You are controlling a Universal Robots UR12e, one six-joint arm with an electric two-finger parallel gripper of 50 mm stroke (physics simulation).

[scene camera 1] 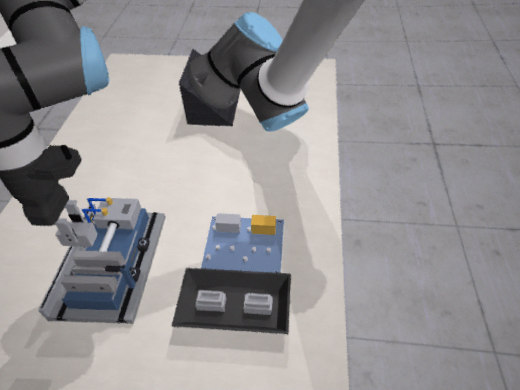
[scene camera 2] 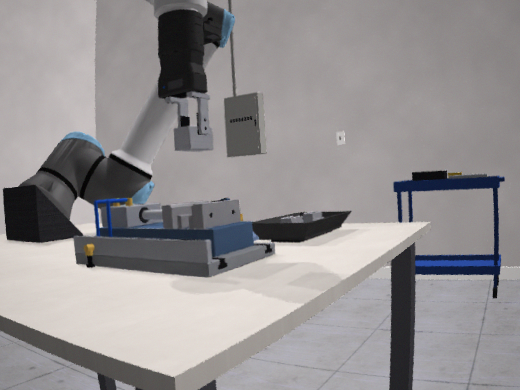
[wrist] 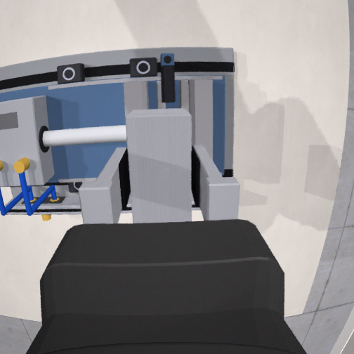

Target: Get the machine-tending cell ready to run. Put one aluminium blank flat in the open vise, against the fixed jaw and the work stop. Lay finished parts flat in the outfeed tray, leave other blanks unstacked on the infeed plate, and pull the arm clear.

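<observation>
My gripper is shut on a grey aluminium blank and holds it well above the vise. In the wrist view the blank hides part of the jaws. The vise's fixed jaw and moving jaw stand apart; the black work stop reaches over the gap. Two finished parts lie apart in the black outfeed tray. Another grey blank sits on the blue infeed plate.
An orange block stands beside the grey blank on the infeed plate. Blue bent handles with yellow ends rise beside the vise's rear block. A blue cart stands beyond the table.
</observation>
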